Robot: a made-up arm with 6 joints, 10 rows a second.
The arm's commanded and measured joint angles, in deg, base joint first. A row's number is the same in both.
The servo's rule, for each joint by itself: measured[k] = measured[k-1] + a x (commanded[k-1-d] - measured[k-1]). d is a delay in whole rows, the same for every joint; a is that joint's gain. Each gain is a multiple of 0.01, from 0.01 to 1. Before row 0 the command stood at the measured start. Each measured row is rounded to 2 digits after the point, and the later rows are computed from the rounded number. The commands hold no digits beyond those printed.
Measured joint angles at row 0:
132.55 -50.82 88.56 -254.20 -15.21 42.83
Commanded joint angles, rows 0 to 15:
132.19 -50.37 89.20 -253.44 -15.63 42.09
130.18 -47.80 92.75 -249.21 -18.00 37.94
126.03 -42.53 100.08 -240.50 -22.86 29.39
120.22 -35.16 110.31 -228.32 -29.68 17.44
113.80 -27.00 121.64 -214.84 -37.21 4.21
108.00 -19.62 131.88 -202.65 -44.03 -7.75
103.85 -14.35 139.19 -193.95 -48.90 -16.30
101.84 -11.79 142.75 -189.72 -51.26 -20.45
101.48 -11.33 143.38 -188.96 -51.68 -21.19
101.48 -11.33 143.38 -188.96 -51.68 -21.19
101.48 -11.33 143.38 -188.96 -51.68 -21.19
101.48 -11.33 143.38 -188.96 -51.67 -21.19
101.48 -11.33 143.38 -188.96 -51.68 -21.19
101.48 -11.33 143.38 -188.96 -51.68 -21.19
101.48 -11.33 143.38 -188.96 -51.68 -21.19
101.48 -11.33 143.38 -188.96 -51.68 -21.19
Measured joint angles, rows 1 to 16:
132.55 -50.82 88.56 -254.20 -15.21 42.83
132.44 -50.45 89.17 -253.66 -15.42 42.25
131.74 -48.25 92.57 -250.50 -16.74 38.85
129.97 -43.50 99.70 -243.40 -19.86 31.38
126.95 -36.58 109.78 -232.69 -24.87 20.37
122.87 -28.63 121.05 -220.02 -31.16 7.60
118.26 -21.15 131.34 -207.69 -37.72 -4.53
113.79 -15.51 138.80 -197.93 -43.42 -13.83
110.09 -12.42 142.55 -192.10 -47.42 -19.06
107.42 -11.52 143.34 -189.87 -49.59 -20.74
105.58 -11.36 143.38 -189.22 -50.66 -21.10
104.31 -11.34 143.38 -189.04 -51.18 -21.17
103.43 -11.33 143.38 -188.98 -51.43 -21.19
102.83 -11.33 143.38 -188.97 -51.56 -21.19
102.41 -11.33 143.38 -188.96 -51.62 -21.19
102.12 -11.33 143.38 -188.96 -51.65 -21.19
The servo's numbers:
d 1
a 0.31 0.83 0.95 0.71 0.51 0.79

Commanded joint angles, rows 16 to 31:
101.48 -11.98 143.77 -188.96 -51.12 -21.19
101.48 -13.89 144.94 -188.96 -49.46 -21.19
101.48 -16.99 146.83 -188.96 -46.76 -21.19
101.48 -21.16 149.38 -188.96 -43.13 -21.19
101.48 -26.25 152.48 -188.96 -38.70 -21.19
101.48 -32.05 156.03 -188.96 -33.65 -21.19
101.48 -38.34 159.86 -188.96 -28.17 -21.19
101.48 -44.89 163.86 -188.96 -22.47 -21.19
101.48 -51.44 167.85 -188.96 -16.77 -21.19
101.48 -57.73 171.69 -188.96 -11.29 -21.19
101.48 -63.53 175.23 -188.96 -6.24 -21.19
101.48 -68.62 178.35 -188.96 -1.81 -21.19
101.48 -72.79 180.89 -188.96 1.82 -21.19
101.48 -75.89 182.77 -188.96 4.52 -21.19
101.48 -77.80 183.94 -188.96 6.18 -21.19
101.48 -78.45 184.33 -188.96 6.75 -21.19
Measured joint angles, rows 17 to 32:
101.92 -11.33 143.38 -188.96 -51.67 -21.19
101.78 -11.87 143.75 -188.96 -51.39 -21.19
101.69 -13.55 144.88 -188.96 -50.41 -21.19
101.62 -16.41 146.73 -188.96 -48.55 -21.19
101.58 -20.35 149.25 -188.96 -45.79 -21.19
101.55 -25.25 152.32 -188.96 -42.17 -21.19
101.53 -30.89 155.84 -188.96 -37.82 -21.19
101.51 -37.07 159.66 -188.96 -32.90 -21.19
101.50 -43.56 163.65 -188.96 -27.58 -21.19
101.49 -50.10 167.64 -188.96 -22.07 -21.19
101.49 -56.43 171.49 -188.96 -16.57 -21.19
101.49 -62.32 175.04 -188.96 -11.30 -21.19
101.49 -67.55 178.18 -188.96 -6.46 -21.19
101.49 -71.90 180.75 -188.96 -2.24 -21.19
101.49 -75.21 182.67 -188.96 1.21 -21.19
101.49 -77.36 183.88 -188.96 3.74 -21.19

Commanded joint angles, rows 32 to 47:
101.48 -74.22 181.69 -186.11 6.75 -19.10
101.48 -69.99 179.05 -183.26 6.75 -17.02
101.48 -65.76 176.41 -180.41 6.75 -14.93
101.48 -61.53 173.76 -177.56 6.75 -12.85
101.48 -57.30 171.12 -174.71 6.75 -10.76
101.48 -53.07 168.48 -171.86 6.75 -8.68
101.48 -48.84 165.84 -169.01 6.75 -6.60
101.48 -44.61 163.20 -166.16 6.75 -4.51
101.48 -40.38 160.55 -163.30 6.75 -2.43
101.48 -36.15 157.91 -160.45 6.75 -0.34
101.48 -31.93 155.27 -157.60 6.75 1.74
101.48 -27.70 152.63 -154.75 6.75 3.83
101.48 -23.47 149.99 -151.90 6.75 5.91
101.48 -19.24 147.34 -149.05 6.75 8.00
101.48 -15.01 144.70 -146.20 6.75 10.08
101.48 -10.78 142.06 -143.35 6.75 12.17
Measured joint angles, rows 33 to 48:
101.49 -78.26 184.31 -188.96 5.28 -21.19
101.49 -74.91 181.82 -186.94 6.03 -19.54
101.49 -70.83 179.19 -184.33 6.40 -17.55
101.49 -66.62 176.55 -181.55 6.58 -15.48
101.49 -62.40 173.90 -178.72 6.67 -13.40
101.49 -58.17 171.26 -175.87 6.71 -11.31
101.49 -53.94 168.62 -173.02 6.73 -9.23
101.49 -49.71 165.98 -170.17 6.74 -7.15
101.49 -45.48 163.34 -167.32 6.75 -5.06
101.49 -41.25 160.69 -164.47 6.75 -2.98
101.49 -37.02 158.05 -161.62 6.75 -0.89
101.49 -32.80 155.41 -158.77 6.75 1.19
101.49 -28.57 152.77 -155.92 6.75 3.28
101.49 -24.34 150.13 -153.07 6.75 5.36
101.49 -20.11 147.48 -150.22 6.75 7.45
101.49 -15.88 144.84 -147.37 6.75 9.53

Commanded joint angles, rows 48 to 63:
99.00 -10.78 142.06 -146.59 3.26 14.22
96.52 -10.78 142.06 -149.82 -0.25 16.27
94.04 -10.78 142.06 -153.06 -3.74 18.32
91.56 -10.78 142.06 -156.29 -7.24 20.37
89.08 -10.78 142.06 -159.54 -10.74 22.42
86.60 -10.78 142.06 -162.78 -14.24 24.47
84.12 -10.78 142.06 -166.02 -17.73 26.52
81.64 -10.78 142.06 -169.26 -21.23 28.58
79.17 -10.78 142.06 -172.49 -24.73 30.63
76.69 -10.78 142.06 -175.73 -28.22 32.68
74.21 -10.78 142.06 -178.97 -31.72 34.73
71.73 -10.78 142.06 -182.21 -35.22 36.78
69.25 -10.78 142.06 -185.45 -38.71 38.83
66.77 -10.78 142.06 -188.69 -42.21 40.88
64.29 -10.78 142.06 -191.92 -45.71 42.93
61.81 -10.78 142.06 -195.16 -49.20 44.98
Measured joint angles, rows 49 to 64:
101.49 -11.65 142.20 -144.52 6.75 11.62
100.72 -10.93 142.07 -145.99 4.97 13.67
99.42 -10.81 142.06 -148.71 2.31 15.72
97.75 -10.79 142.06 -151.80 -0.78 17.77
95.83 -10.78 142.06 -154.99 -4.07 19.82
93.74 -10.78 142.06 -158.22 -7.47 21.87
91.53 -10.78 142.06 -161.46 -10.92 23.92
89.23 -10.78 142.06 -164.70 -14.39 25.97
86.88 -10.78 142.06 -167.94 -17.88 28.03
84.49 -10.78 142.06 -171.17 -21.37 30.08
82.07 -10.78 142.06 -174.41 -24.86 32.13
79.63 -10.78 142.06 -177.65 -28.36 34.18
77.18 -10.78 142.06 -180.89 -31.86 36.23
74.72 -10.78 142.06 -184.13 -35.35 38.28
72.26 -10.78 142.06 -187.37 -38.85 40.33
69.79 -10.78 142.06 -190.60 -42.35 42.38

